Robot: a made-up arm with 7 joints.
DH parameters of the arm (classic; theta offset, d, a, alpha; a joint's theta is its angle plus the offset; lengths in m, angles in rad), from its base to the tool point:
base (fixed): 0 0.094 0 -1.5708
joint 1: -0.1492 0 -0.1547 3.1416
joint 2: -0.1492 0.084 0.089 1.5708
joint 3: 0 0.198 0.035 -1.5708
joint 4: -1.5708 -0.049 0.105 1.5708
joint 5: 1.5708 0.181 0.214 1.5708
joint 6: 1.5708 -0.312 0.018 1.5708
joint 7: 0 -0.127 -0.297 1.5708
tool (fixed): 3.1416 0.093 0 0
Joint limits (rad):
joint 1: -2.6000..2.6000
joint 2: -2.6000..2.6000
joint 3: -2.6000..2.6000
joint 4: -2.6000..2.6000
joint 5: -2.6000..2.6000
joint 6: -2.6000..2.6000
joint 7: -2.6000..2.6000
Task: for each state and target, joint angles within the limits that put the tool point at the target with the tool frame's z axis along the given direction. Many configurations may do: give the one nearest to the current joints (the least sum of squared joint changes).
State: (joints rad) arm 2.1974 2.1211 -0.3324 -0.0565 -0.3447 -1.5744 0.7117
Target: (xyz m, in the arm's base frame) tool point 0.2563 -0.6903 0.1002 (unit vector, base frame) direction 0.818 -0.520 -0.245
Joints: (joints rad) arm 2.2717 2.1374 -0.7104 0.2142 -0.8292 -1.8981 0.9700
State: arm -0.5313 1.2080 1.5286 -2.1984 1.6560 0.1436 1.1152
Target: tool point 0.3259 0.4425 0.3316 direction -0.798 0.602 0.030
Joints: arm -0.1881 0.5342 1.1917 -1.4504 2.0590 0.8766 1.5197
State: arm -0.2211 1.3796 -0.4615 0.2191 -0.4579 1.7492 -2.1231
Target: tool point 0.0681 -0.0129 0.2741 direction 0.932 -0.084 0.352
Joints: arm -0.3449 1.4745 -1.2594 0.2781 -0.3582 2.1793 -2.5564
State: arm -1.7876 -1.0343 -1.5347 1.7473 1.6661 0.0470 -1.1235
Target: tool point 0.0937 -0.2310 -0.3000 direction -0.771 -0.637 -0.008
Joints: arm -1.8345 -1.0691 -2.5594 1.5333 1.3320 -0.5059 -0.6544
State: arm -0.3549 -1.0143 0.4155 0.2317 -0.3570 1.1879 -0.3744
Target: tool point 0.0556 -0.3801 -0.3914 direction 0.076 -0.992 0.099
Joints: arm -0.7517 -0.5708 0.3660 0.1687 -0.5571 1.0333 -1.0707
